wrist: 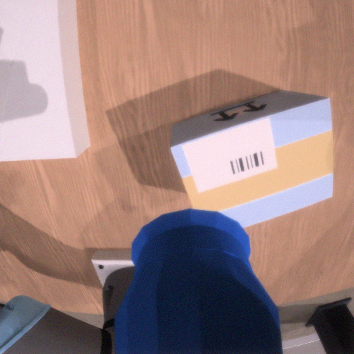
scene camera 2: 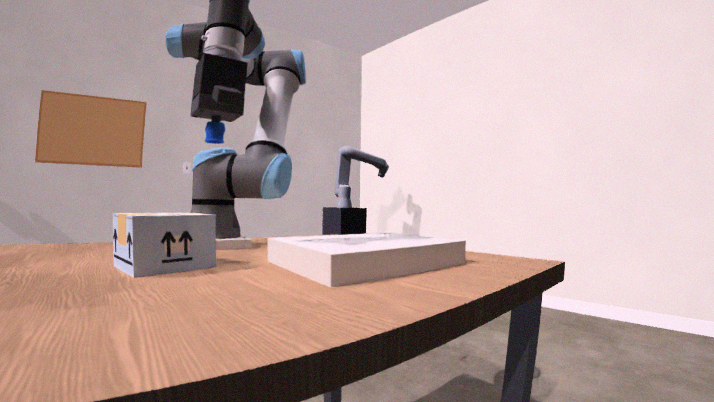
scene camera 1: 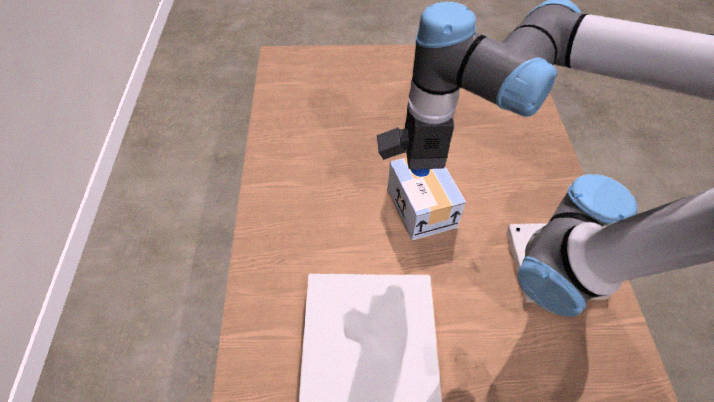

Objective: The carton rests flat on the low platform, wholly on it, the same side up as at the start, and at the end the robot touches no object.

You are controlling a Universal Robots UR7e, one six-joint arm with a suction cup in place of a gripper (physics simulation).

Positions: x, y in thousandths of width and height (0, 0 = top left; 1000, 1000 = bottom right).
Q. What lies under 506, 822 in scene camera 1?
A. A low white platform.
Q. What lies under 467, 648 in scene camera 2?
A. A low white platform.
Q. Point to my suction cup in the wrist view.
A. At 544, 790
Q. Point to a carton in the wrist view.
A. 744, 445
